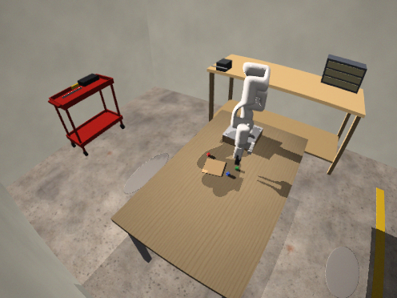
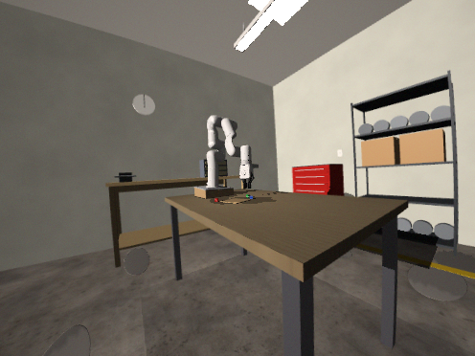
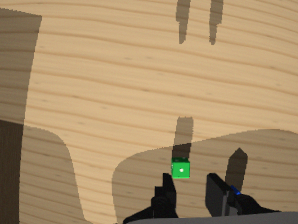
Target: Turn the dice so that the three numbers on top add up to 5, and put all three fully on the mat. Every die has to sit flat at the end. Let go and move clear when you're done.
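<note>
Right now the green die is 80 mm below my hand. The rest, counted from my hand: tan mat 40 mm ahead, 160 mm to the right, 80 mm below; blue die 70 mm ahead, 40 mm to the right, 80 mm below; red die 50 mm behind, 240 mm to the right, 80 mm below.
</note>
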